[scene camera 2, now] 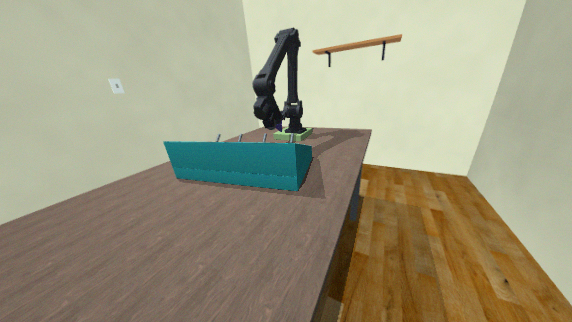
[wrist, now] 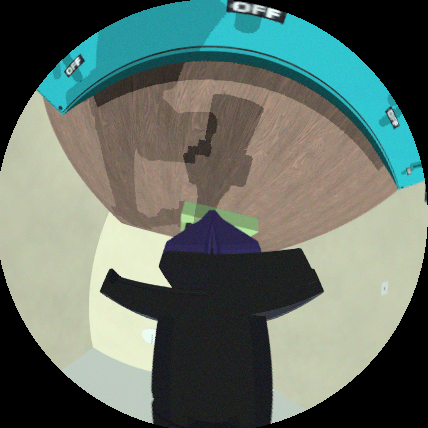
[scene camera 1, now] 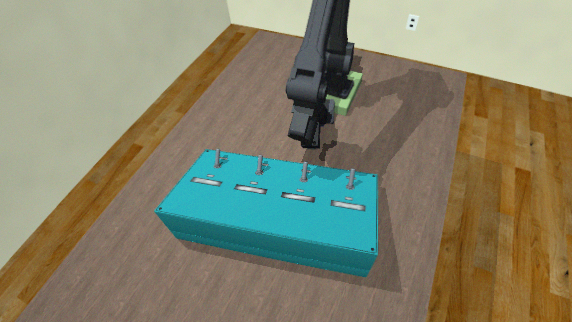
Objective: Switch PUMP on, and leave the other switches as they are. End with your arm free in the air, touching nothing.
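Seen in the pictures: gripper, fingertip midpoint: (scene camera 2: 281,131) (wrist: 211,214); arm's base, origin of the base link: (scene camera 2: 295,131) (scene camera 1: 333,87).
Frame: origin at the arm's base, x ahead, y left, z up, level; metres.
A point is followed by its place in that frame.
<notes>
A teal switch box (scene camera 1: 240,215) {y 0.005, x 0.602, z 0.103 m} (scene camera 2: 230,160) {y 0.094, x 0.617, z 0.054 m} (wrist: 165,22) stands on the table with four grey levers. The PUMP lever (scene camera 1: 260,165) {y -0.038, x 0.441, z 0.069 m} (scene camera 2: 240,137) {y -0.039, x 0.436, z 0.073 m} is second from the left in both scene views; its name is not legible there. All four levers lean alike, toward the arm's base. In the wrist view, PUMP's OFF label (wrist: 392,118) shows at the right; its lever does not show. My gripper (scene camera 2: 278,128) {y 0.039, x 0.221, z 0.054 m} (wrist: 211,214) {y 0.039, x 0.221, z 0.054 m} is shut and empty, above the table on the base side of the box, apart from the levers. In scene view 1 its fingertips are hidden.
The neighbouring levers (scene camera 1: 218,158) {y -0.154, x 0.468, z 0.069 m} (scene camera 1: 305,172) {y 0.079, x 0.413, z 0.069 m} stand on either side of PUMP, and another lever (scene camera 1: 351,179) {y 0.193, x 0.386, z 0.069 m} is at the right end. The arm's green base block (scene camera 1: 341,106) {y 0.056, x 0.076, z -0.003 m} (scene camera 2: 285,136) {y -0.027, x 0.084, z -0.014 m} (wrist: 240,222) {y -0.066, x 0.085, z -0.013 m} is behind the box. A wooden shelf (scene camera 2: 357,45) is on the back wall.
</notes>
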